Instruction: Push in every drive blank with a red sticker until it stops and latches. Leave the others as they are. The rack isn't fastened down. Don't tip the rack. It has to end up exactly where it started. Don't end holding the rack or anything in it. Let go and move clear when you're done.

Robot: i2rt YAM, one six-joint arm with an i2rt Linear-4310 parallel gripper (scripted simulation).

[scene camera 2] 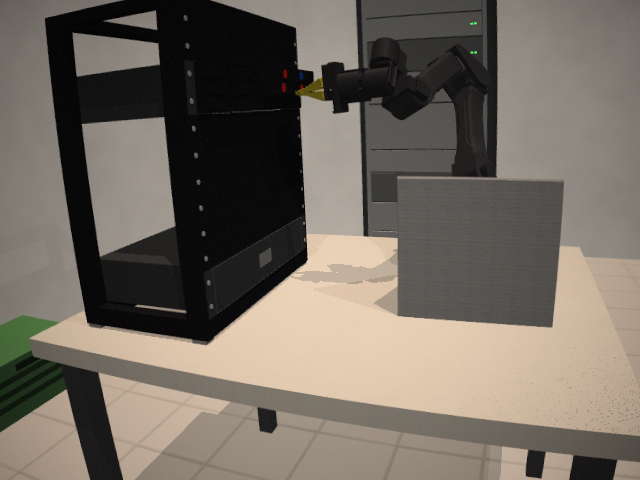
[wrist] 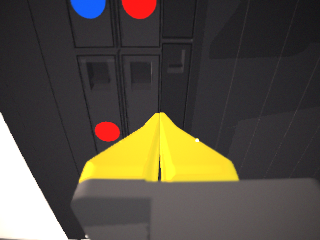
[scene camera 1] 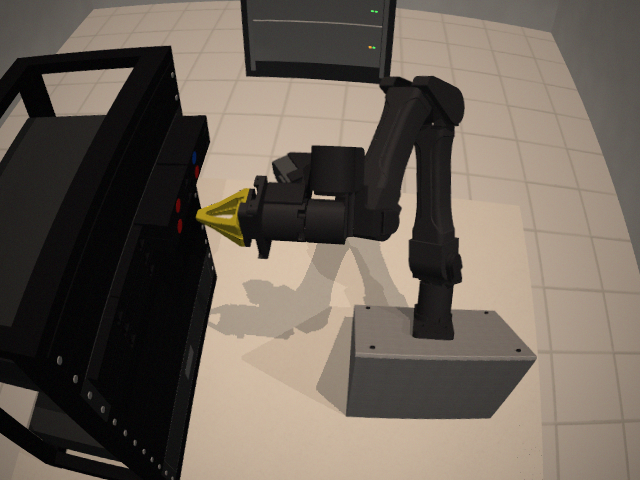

Labels:
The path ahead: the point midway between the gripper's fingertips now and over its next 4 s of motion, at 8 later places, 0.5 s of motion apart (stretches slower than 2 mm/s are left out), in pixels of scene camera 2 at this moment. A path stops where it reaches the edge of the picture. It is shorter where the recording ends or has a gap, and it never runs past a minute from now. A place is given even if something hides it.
My gripper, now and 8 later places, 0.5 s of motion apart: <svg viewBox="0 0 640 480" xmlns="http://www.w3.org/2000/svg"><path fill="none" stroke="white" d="M296 93L292 88L291 88L288 88L283 89L280 89L277 89L275 89L273 89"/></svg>

